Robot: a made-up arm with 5 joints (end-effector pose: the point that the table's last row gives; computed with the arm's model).
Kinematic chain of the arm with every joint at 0, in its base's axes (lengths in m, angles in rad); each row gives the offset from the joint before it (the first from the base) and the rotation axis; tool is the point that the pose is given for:
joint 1: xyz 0 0 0.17 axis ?
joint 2: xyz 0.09 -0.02 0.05 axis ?
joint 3: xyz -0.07 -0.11 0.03 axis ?
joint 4: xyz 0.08 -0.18 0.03 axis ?
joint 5: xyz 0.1 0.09 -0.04 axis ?
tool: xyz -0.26 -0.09 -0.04
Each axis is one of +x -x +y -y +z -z.
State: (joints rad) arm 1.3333 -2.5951 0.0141 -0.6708 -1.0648
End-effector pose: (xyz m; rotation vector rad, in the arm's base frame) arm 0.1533 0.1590 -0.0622 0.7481 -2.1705 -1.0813
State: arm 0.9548 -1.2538 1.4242 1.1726 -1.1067
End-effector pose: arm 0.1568 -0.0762 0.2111 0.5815 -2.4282 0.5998
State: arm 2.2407 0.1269 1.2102 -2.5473 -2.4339
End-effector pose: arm 0.2282 0.2871 0.2969 0.3805 -0.4198 -2.6929
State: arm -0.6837 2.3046 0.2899 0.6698 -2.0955
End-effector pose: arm 0.1846 0.0333 0.1160 -1.2926 -1.4432 -1.7243
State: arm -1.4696 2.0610 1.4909 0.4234 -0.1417
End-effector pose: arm 0.1399 0.0914 0.0558 -2.1434 -0.1598 -2.2887
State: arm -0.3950 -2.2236 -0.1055 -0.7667 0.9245
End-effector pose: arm -0.0636 0.1119 0.4814 0.4909 1.6722 -1.3155
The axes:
joint 1: -x
joint 2: +z
joint 3: +x
joint 4: -y
joint 5: -x

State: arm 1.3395 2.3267 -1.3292 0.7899 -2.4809
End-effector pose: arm 0.2992 0.0652 0.0844 0.2528 2.8713 1.0867
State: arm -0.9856 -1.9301 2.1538 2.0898 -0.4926
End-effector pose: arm 0.0366 -0.0983 -0.0104 1.0420 1.1259 2.0013
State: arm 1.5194 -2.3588 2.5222 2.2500 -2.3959
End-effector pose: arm -0.0871 0.1180 0.2539 0.9246 0.5337 -1.4143
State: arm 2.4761 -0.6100 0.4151 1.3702 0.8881
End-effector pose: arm -0.0588 0.0809 0.3694 1.9863 2.0537 -0.6135
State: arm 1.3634 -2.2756 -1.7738 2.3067 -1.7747
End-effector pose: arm -0.1285 0.0895 0.2962 -1.0232 0.1357 -0.0895
